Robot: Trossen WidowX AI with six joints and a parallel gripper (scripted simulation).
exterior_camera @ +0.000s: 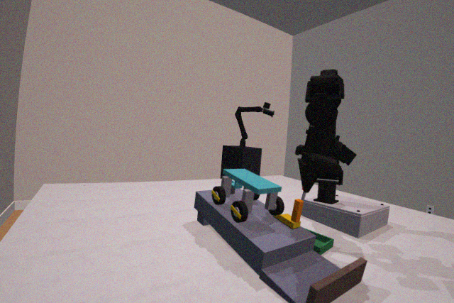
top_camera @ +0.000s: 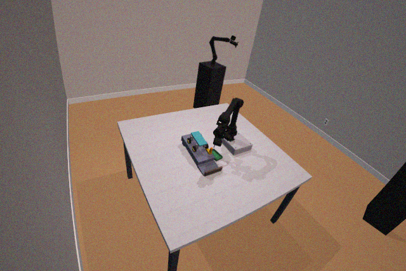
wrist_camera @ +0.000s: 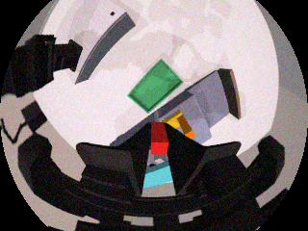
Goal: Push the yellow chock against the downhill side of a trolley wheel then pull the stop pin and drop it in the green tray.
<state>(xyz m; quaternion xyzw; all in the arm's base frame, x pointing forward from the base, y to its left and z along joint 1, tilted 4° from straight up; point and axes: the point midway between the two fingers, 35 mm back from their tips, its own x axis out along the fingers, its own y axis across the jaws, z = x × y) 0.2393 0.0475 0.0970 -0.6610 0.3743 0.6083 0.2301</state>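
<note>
The stop pin is right at my gripper tip. Round my gripper tip: yellow chock 5 cm below, 5 cm ahead, 1 cm to the right; green tray 14 cm below, 2 cm behind; trolley 11 cm to the right, 8 cm ahead, 2 cm below.
</note>
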